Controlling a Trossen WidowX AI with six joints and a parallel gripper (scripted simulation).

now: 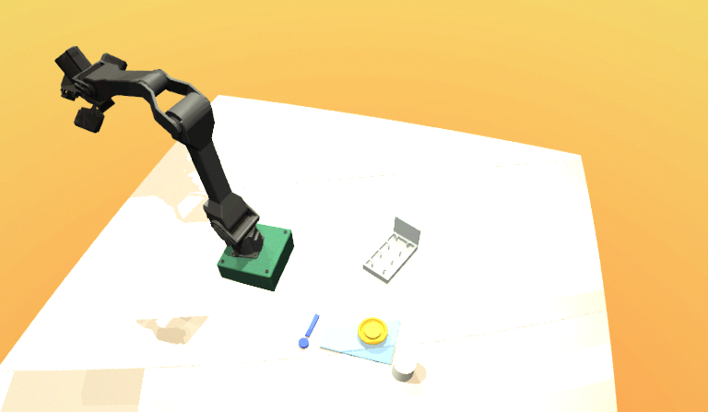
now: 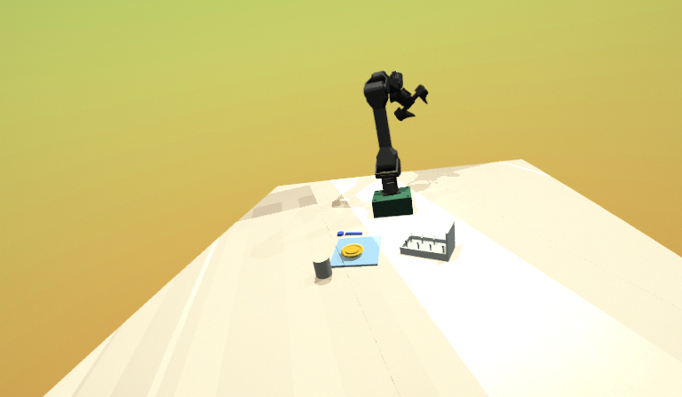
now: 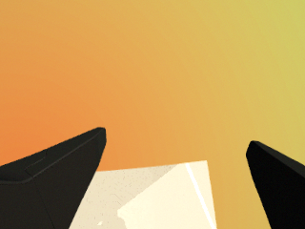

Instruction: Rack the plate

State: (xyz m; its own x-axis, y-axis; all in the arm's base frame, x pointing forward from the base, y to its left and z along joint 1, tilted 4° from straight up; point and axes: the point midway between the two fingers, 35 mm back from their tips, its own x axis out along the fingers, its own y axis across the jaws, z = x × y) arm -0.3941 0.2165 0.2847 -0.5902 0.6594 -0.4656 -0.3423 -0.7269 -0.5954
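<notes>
Right now my gripper tip is 740 mm short of the yellow plate, 380 mm to the left of it and 290 mm above it. Round my gripper tip: grey dish rack: 760 mm ahead, 280 mm below, 180 mm to the right; then light blue mat: 720 mm ahead, 370 mm to the right, 300 mm below; then blue spoon: 600 mm ahead, 400 mm to the right, 300 mm below.
</notes>
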